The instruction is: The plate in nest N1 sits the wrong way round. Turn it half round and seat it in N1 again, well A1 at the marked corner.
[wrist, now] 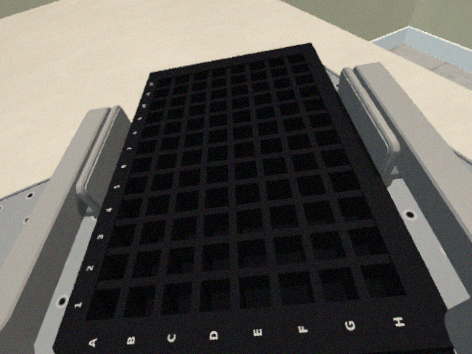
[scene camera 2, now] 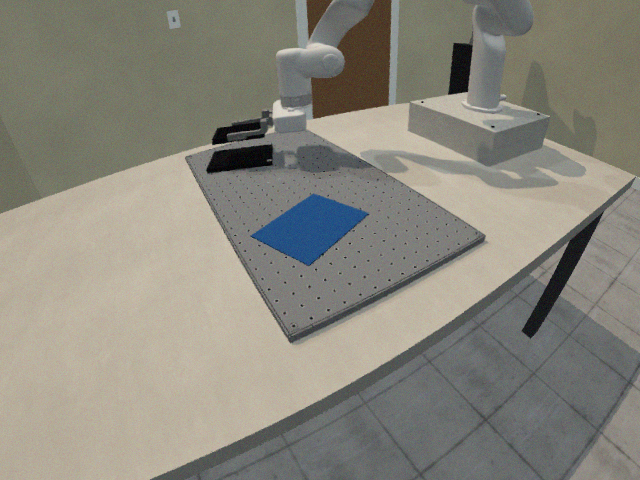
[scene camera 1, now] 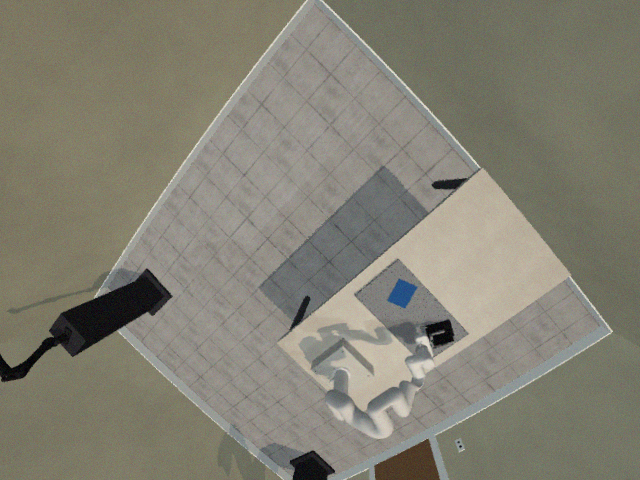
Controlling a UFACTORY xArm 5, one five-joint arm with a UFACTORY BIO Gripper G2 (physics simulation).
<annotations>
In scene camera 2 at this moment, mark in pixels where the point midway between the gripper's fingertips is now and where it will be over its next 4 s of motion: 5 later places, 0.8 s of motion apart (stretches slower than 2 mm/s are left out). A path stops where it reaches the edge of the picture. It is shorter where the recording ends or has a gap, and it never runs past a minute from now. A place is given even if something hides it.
My gripper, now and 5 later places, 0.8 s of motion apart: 230, 131; 229, 145; 230, 150; 229, 140; 226, 137; 229, 145
</annotations>
